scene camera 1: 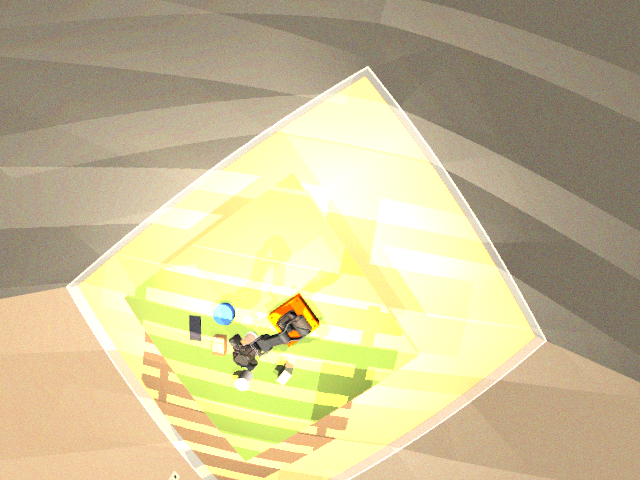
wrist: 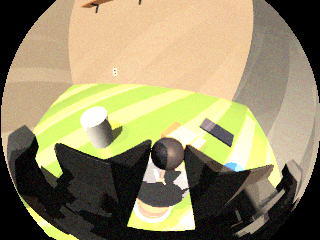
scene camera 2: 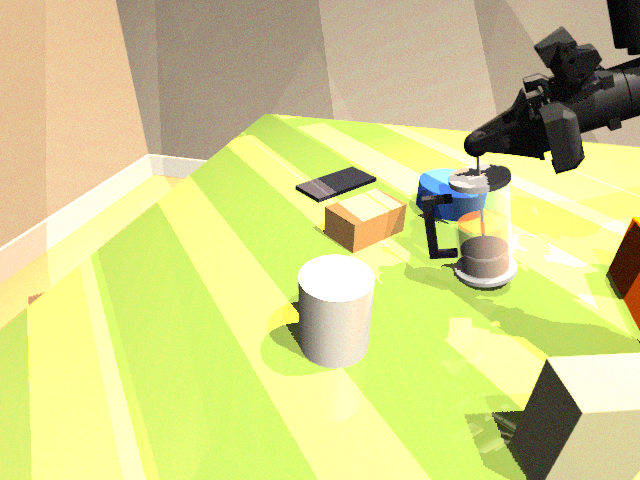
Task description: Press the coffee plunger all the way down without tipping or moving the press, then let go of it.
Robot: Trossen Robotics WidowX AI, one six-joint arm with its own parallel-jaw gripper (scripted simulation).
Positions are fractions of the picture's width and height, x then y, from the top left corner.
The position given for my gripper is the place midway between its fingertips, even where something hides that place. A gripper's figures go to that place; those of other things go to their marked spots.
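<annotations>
I see a pale box (scene camera 2: 0.90, 0.87), and it is 37 cm from the lens. A glass coffee press (scene camera 2: 0.75, 0.40) is 54 cm from the lens, while my gripper (scene camera 2: 0.74, 0.30) is 56 cm from the lens. There is a flat black slab (scene camera 2: 0.51, 0.39) too, and the marked spots on the pale box and the flat black slab are 59 cm apart. The flat black slab itself is 82 cm from the lens.
</annotations>
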